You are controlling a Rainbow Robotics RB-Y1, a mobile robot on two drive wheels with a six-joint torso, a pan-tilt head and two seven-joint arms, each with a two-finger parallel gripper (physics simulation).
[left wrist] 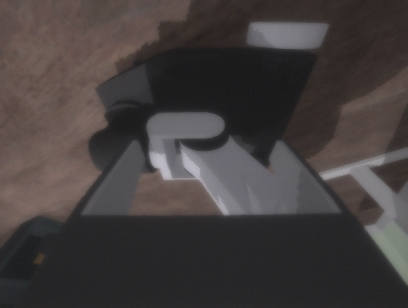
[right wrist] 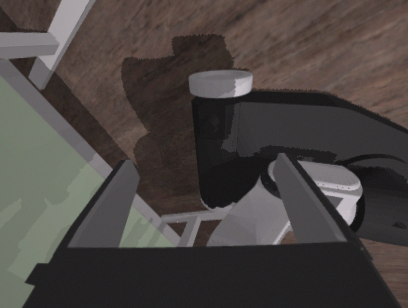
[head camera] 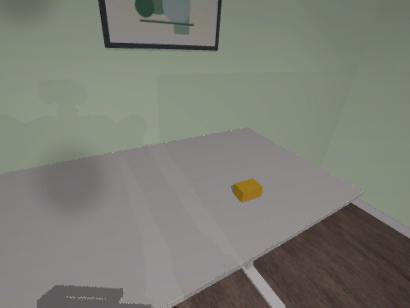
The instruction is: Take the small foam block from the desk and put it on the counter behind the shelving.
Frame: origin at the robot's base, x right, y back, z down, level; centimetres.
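Where they show: left gripper, fingertip midpoint: (left wrist: 207, 149); right gripper, fingertip midpoint: (right wrist: 204, 165).
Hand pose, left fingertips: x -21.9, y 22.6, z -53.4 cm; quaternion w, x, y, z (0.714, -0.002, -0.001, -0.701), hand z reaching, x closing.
Note:
After its pixels a point has its place.
The small foam block (head camera: 248, 190) @(y -45.1, x 20.2, z -99.6 cm), orange-yellow, lies on the right part of the pale grey desk (head camera: 195, 170) @(y -63.6, x 1.0, z -95.1 cm) in the head view, near the desk's right end. My left gripper (left wrist: 207, 149) @(y 22.6, x -21.9, z -53.4 cm) is open with its fingers wide apart; the robot's own base and torso show beyond them. My right gripper (right wrist: 204, 165) @(y 8.4, x 29.7, z -55.0 cm) is open and empty, with the floor and the robot's base beyond it. Neither gripper shows in the head view, and both are away from the block. The counter and the shelving cannot be made out in the head view.
A green wall (head camera: 260, 90) @(y -128.8, x 43.5, z -118.0 cm) with a framed picture (head camera: 162, 46) @(y -92.6, x -16.1, z -142.6 cm) stands behind the desk. Wood floor (head camera: 345, 240) @(y -101.2, x 136.0, z -0.1 cm) and a white desk leg (head camera: 265, 287) show at the desk's front right. In the left wrist view, a dark container (left wrist: 15, 242) @(y 199.0, x 117.2, z -24.8 cm) with a small orange thing (left wrist: 39, 258) @(y 196.9, x 149.2, z -31.3 cm) shows at lower left.

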